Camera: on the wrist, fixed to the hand. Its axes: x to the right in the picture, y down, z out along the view.
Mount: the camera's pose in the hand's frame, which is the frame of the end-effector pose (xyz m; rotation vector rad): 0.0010 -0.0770 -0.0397 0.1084 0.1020 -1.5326
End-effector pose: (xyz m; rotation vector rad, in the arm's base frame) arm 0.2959 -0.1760 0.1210 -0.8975 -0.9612 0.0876
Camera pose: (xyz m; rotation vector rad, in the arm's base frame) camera 0.3022 -0.2503 0.1652 0.1070 -1.3042 -1.1781
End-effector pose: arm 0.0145 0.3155 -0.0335 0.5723 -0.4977 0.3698
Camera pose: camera 0.0644 0.2791 -0.0942 0.8722 0.1511 -1.0353
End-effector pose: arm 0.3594 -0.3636 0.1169 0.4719 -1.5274 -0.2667
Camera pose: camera 0.4083 -0.4269 0.0837 1.6536 -0.7926 -1.2952
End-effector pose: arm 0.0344 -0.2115 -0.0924 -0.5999 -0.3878 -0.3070
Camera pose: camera 0.0159 -0.2958 -0.0847 -0.0624 -0.7072 -1.7569
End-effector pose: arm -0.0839 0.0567 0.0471 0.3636 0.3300 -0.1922
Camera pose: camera -0.1128 0.0009 -0.0126 0.1563 0.6495 -1.7003
